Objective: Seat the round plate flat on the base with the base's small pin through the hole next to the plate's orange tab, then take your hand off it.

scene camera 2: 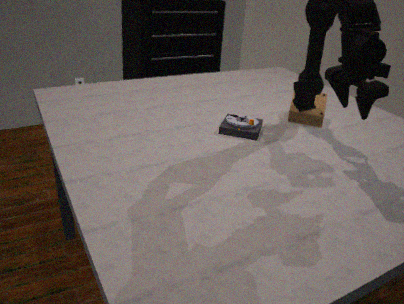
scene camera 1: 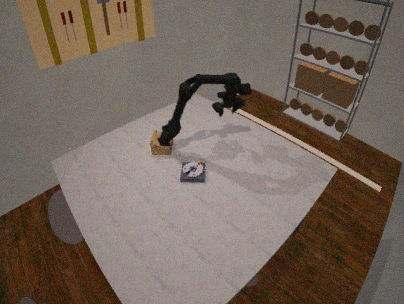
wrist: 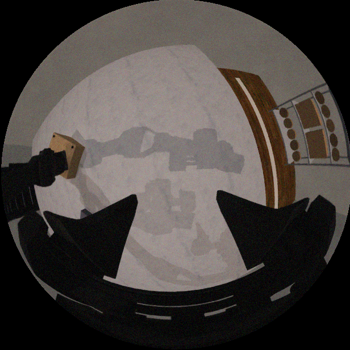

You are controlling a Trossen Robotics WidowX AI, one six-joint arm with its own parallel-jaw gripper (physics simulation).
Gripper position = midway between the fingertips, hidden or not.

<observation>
I see my gripper (scene camera 2: 354, 113).
My gripper shows as well in the wrist view (wrist: 176, 197).
</observation>
